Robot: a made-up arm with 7 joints.
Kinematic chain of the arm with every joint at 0, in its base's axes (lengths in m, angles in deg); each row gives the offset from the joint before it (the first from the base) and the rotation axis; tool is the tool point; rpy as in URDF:
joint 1: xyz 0 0 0.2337 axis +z
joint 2: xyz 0 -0.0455 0.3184 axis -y
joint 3: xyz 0 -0.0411 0.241 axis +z
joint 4: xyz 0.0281 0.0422 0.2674 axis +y
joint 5: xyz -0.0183 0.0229 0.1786 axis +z
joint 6: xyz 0 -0.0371 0.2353 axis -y
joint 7: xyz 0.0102 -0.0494 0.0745 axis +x
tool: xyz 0 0 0 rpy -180 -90 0
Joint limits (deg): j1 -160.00..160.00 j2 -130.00..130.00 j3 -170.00..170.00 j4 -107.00..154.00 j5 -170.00..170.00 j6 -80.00..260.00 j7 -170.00..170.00
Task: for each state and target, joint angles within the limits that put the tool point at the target. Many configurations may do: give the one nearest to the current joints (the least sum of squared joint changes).
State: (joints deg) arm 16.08 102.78 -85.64 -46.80 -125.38 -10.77 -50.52
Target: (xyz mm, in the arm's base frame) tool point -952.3 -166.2 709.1
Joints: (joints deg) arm 13.79 87.23 -90.29 -10.45 -129.91 -3.37 -50.52
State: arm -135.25 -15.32 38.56 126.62 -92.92 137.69 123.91
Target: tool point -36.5 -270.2 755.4
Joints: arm -141.82 -10.90 37.14 151.52 -94.51 139.88 123.91
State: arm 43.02 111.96 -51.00 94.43 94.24 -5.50 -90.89
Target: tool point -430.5 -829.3 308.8
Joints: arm 38.61 123.31 -60.68 38.80 96.58 -2.43 -90.89
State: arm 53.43 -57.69 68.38 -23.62 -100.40 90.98 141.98
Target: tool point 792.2 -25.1 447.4
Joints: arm 35.80 -106.37 98.78 -58.52 -87.36 98.31 141.98
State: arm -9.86 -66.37 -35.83 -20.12 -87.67 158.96 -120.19
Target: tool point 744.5 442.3 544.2
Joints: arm 26.75 -89.80 -39.56 -1.69 -92.54 145.09 -120.19
